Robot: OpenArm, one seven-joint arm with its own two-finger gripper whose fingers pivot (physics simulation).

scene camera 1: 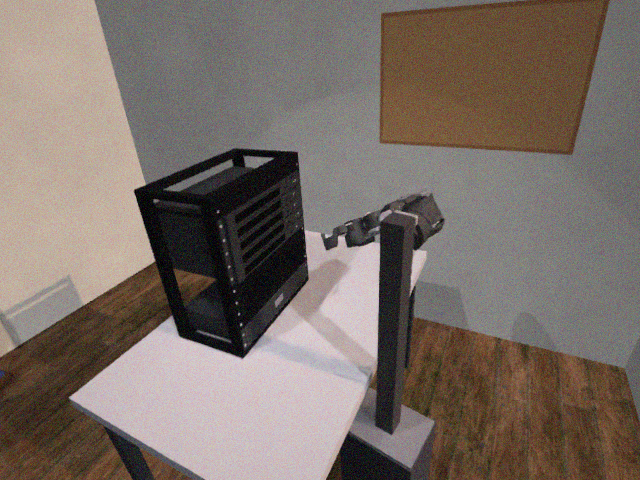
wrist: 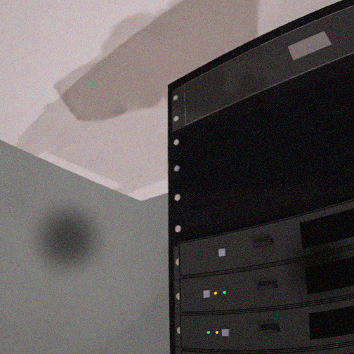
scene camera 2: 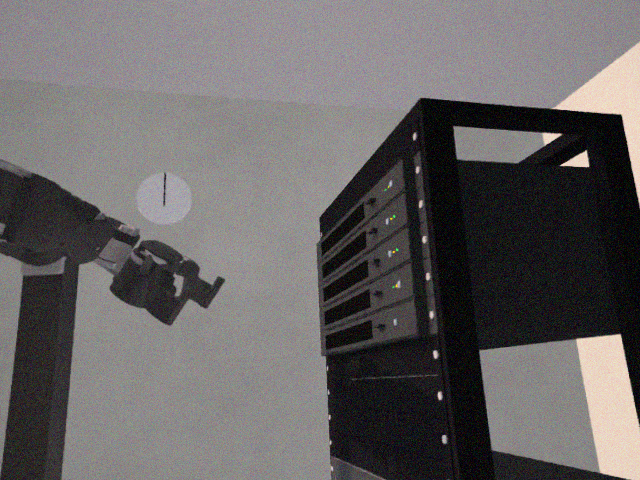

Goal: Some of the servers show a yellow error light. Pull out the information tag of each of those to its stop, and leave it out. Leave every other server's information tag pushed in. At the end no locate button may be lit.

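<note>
Several servers are stacked in the black rack [scene camera 1: 232, 310] [scene camera 2: 454, 289] [wrist: 172, 215]. In scene camera 2, the second server [scene camera 2: 408, 209], third server [scene camera 2: 408, 241] and fourth server [scene camera 2: 408, 276] from the top show yellow and green lights. The top server [scene camera 2: 397, 173] shows green; yellow there is unclear. The bottom server [scene camera 2: 408, 312] [wrist: 200, 260] shows a pale button and no yellow light. The buttons look pale grey, none plainly lit. Each front has a small dark tab; all look alike. My gripper [scene camera 1: 341, 239] [scene camera 2: 195, 303] is open and empty, apart from the rack front. Its fingers are not clear in the wrist view.
The rack stands on the white table [scene camera 1: 217, 408]. The arm's post [scene camera 1: 395, 320] [scene camera 2: 41, 372] stands by the table edge, facing the rack. A dark panel with a pale label [wrist: 310, 46] is at the rack's bottom. A blurred dark spot [wrist: 67, 237] covers part of the wrist view's left.
</note>
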